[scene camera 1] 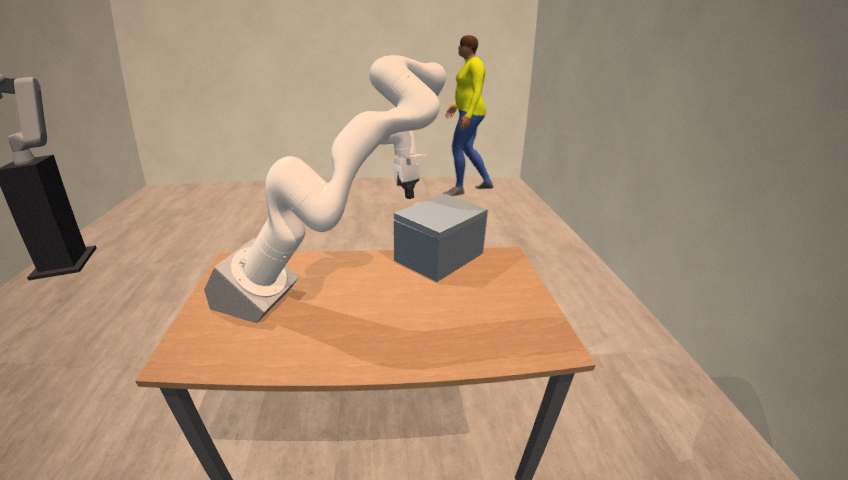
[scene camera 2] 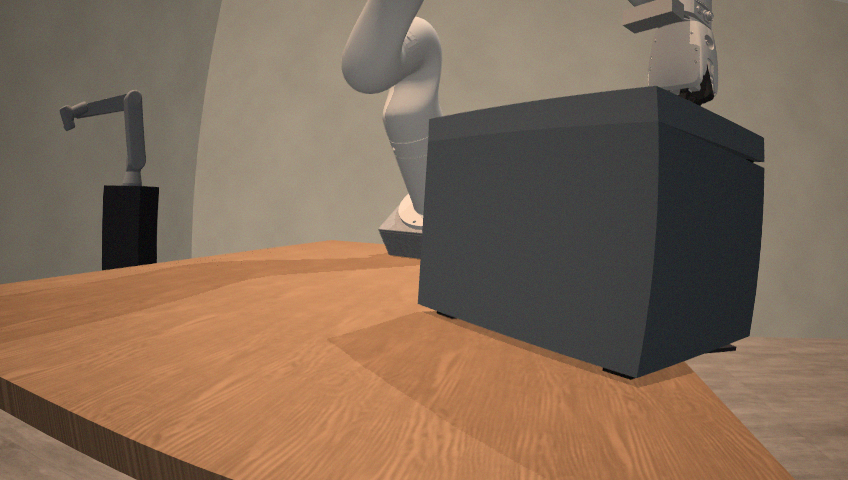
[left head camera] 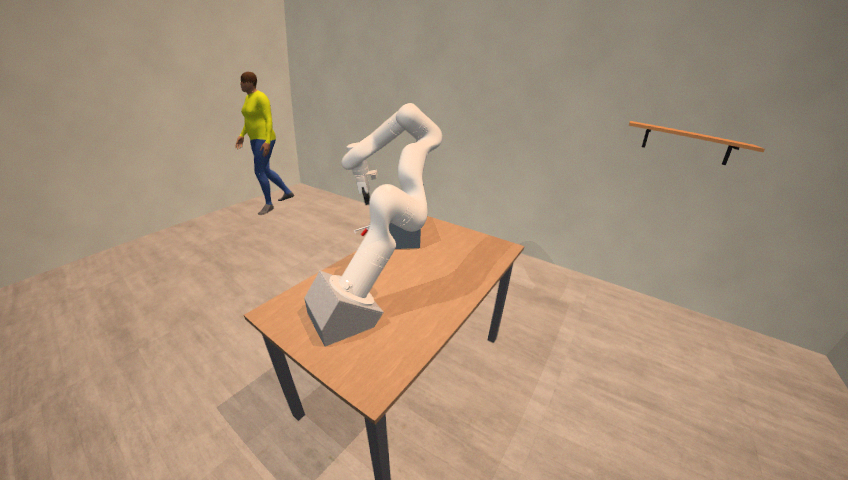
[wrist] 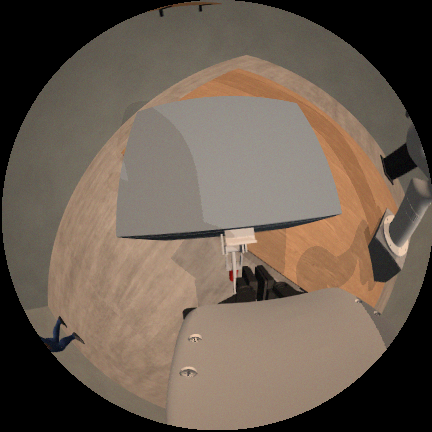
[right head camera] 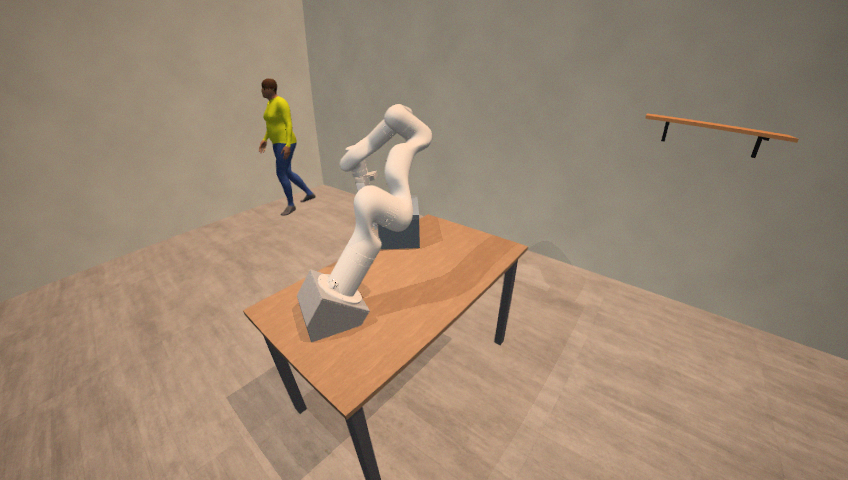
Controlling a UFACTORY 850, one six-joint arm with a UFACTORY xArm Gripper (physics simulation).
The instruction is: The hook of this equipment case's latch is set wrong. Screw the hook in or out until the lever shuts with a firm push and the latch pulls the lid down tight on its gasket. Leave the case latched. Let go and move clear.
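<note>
The grey equipment case (left head camera: 407,239) (right head camera: 401,233) (scene camera 1: 415,249) (scene camera 2: 535,231) stands on the table. Its lid (scene camera 1: 440,215) (wrist: 250,160) is down, with a narrow dark gap to the body at the right in scene camera 2. In the wrist view a pale catch (wrist: 240,237) sits at the lid's front edge. Below it the latch's thin white rod (wrist: 234,270) sticks out from the case front, beside the lever's red part (wrist: 231,275) (left head camera: 364,232). The latch stands open. My gripper (wrist: 250,278) (left head camera: 366,201) (scene camera 1: 409,195) is shut and empty, above and in front of the latch. Thread detail is too small to see.
The table (scene camera 1: 357,356) also carries my arm's wedge base (scene camera 1: 235,302). A person in yellow (left head camera: 257,118) (right head camera: 278,121) (scene camera 1: 470,89) stands beyond the table. Another arm stands on a black pedestal (scene camera 1: 44,220) (scene camera 2: 129,226). A wall shelf (left head camera: 693,135) (right head camera: 720,126) hangs at the right.
</note>
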